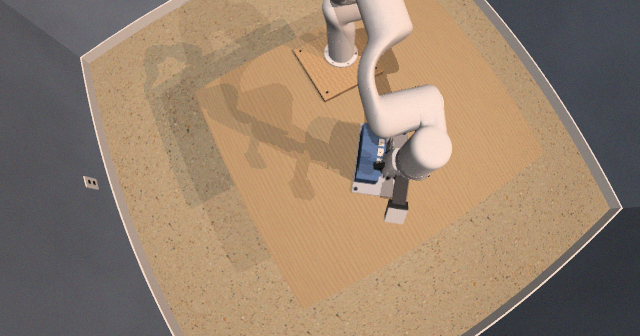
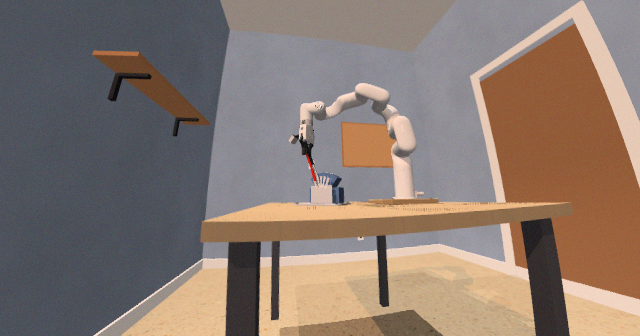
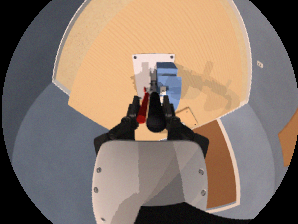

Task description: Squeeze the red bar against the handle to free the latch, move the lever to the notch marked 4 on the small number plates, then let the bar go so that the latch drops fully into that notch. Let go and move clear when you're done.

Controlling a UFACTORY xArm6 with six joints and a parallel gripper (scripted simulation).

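Now: hand 10 cm above the red bar, 4 cm to the right of it and 3 cm past it.
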